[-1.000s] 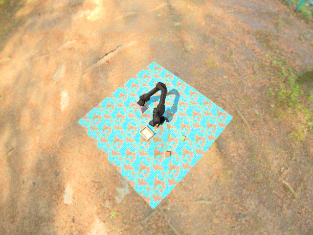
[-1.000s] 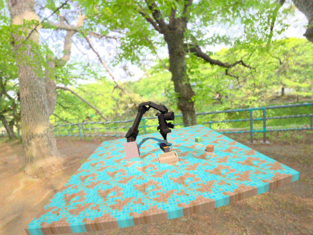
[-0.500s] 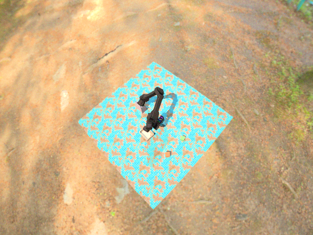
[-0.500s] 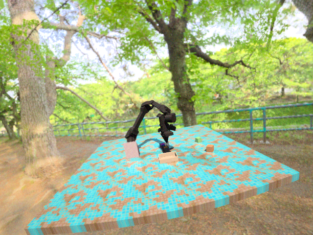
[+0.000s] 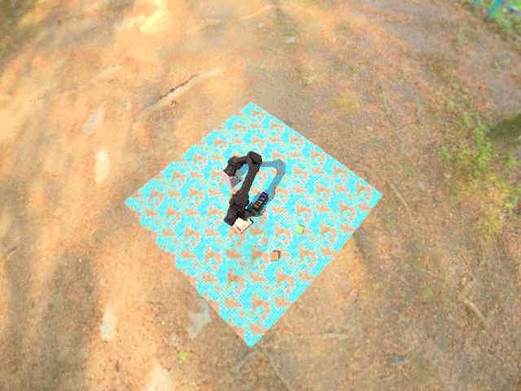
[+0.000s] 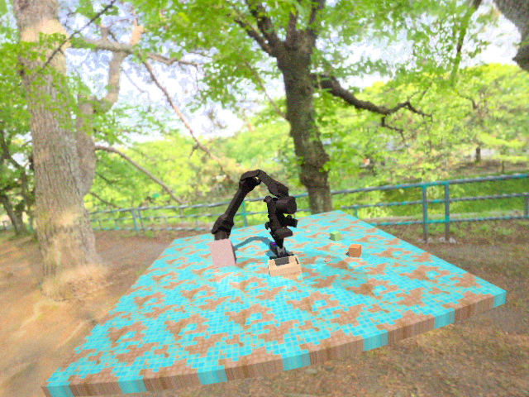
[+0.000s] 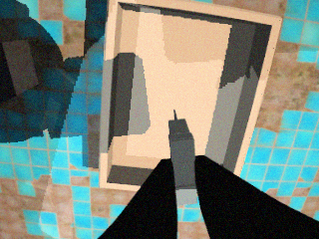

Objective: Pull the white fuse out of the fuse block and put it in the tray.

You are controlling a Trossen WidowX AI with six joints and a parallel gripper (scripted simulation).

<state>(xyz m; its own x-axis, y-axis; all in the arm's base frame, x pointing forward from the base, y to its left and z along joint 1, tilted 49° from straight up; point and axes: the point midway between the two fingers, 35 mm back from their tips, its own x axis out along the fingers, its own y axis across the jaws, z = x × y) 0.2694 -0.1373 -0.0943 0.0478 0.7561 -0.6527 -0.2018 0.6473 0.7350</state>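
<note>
The tray lies 1 cm to the right of my gripper tip and 9 cm below it. The rest, counted from my gripper tip: white fuse: 1 cm below; then red fuse: 16 cm to the left, 7 cm below; then yellow fuse: 1 cm ahead, 14 cm to the left, 7 cm below.
</note>
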